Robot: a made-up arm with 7 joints.
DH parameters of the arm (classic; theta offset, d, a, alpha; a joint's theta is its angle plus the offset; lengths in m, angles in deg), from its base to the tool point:
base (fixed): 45 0 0.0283 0
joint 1: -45 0.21 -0.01 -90
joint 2: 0 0.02 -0.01 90
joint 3: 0 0.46 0.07 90
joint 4: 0 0.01 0.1 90
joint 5: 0 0.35 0.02 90
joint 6: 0 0.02 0.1 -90
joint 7: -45 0 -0.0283 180
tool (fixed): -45 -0.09 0 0
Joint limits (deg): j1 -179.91..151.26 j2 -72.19..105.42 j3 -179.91..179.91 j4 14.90..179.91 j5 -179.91..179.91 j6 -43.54..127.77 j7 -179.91..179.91
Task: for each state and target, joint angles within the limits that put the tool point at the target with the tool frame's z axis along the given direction. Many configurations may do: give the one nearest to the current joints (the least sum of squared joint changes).
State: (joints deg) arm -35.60 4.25 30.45 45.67 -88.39 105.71 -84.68
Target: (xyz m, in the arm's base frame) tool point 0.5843 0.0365 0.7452 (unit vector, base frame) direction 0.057 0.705 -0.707
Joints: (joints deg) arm -27.64 5.11 37.69 82.41 -137.01 108.91 -86.78
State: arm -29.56 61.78 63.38 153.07 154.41 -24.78 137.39
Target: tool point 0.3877 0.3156 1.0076 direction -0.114 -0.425 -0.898
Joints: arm -4.91 16.74 88.16 141.34 137.62 17.13 137.57
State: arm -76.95 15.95 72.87 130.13 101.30 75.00 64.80
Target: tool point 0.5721 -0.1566 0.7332 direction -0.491 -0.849 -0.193
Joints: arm -79.34 12.44 66.33 87.81 92.32 73.95 60.81
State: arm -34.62 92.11 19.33 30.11 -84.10 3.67 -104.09
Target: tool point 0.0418 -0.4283 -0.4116 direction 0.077 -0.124 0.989
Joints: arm -81.02 105.42 -22.02 80.45 -47.95 -25.39 -101.74
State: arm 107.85 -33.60 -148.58 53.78 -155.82 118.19 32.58
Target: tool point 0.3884 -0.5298 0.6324 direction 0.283 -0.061 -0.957
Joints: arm 113.72 -23.86 -158.09 88.47 -178.90 127.74 31.41
